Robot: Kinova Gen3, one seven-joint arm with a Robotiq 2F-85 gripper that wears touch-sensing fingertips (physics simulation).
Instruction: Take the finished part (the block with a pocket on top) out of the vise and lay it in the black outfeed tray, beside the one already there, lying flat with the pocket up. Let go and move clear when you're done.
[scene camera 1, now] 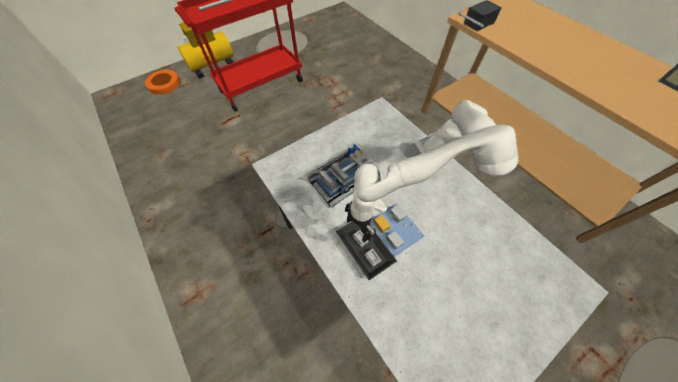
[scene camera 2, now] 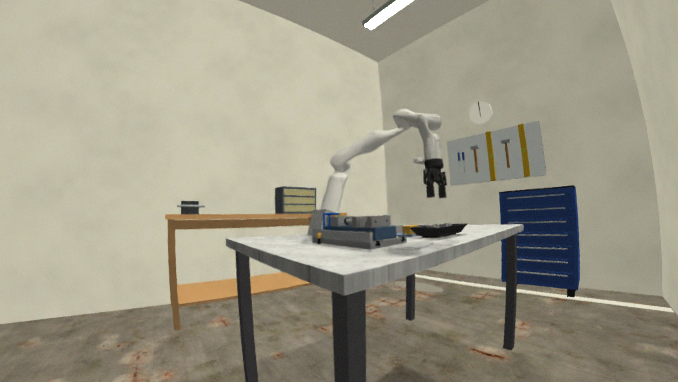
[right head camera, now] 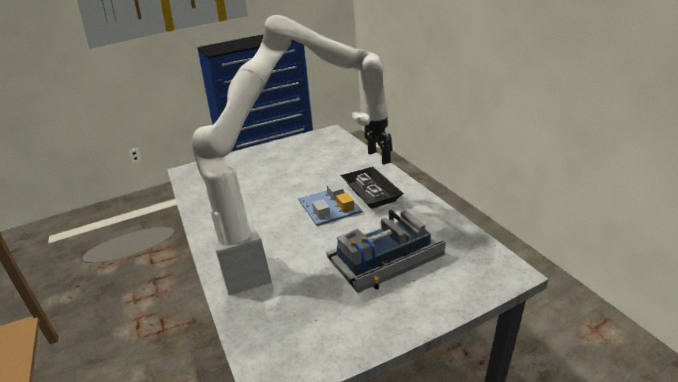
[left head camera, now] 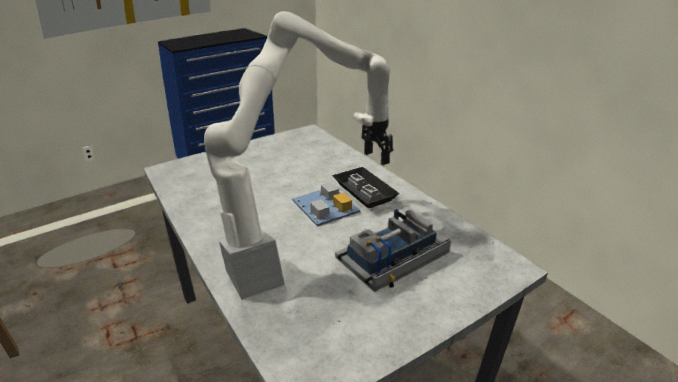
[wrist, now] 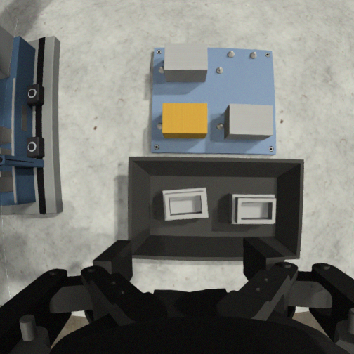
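Observation:
Two light grey blocks with pockets on top lie flat in the black tray (left head camera: 388,198) (right head camera: 391,199) (scene camera 1: 383,270) (scene camera 2: 439,232) (wrist: 140,200), side by side and apart. The one nearer the vise (left head camera: 370,190) (right head camera: 374,190) (wrist: 185,204) is turned slightly; the other block (left head camera: 356,178) (right head camera: 363,178) (scene camera 1: 372,256) (wrist: 255,210) lies to its right in the wrist view. Both pockets face up. My gripper (left head camera: 376,154) (right head camera: 379,155) (scene camera 2: 436,192) (wrist: 187,257) is open and empty, high above the tray. The vise (left head camera: 400,245) (right head camera: 390,245) (scene camera 1: 336,176) (scene camera 2: 360,232) has no block between its jaws.
A blue plate (left head camera: 309,202) (right head camera: 311,212) (scene camera 1: 412,234) (wrist: 250,85) beside the tray carries an orange block (left head camera: 342,202) (right head camera: 345,202) (scene camera 1: 382,223) (wrist: 185,120) and two grey blocks. A blue handle stands at the vise's side. A wooden bench (scene camera 1: 575,65) and a red cart (scene camera 1: 257,70) stand away from the table.

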